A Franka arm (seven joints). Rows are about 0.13 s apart.
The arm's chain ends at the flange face. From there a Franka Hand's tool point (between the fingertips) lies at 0.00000 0.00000 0.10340 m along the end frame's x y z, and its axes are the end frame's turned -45 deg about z.
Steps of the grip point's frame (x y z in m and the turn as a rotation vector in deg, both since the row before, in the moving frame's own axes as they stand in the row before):
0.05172 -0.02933 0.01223 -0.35 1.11 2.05
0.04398 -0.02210 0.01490 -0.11 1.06 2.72
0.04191 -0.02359 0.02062 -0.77 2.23 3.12
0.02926 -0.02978 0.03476 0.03 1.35 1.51
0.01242 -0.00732 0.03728 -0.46 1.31 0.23
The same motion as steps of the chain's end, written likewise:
0.01395 -0.05637 0.01225 0.54 1.03 2.05
0.01395 -0.04555 0.01492 0.67 0.83 2.72
0.00908 -0.04456 0.02071 1.03 2.12 3.12
-0.00207 -0.04001 0.03479 0.98 0.93 1.51
0.00135 -0.01288 0.03731 0.60 1.25 0.23

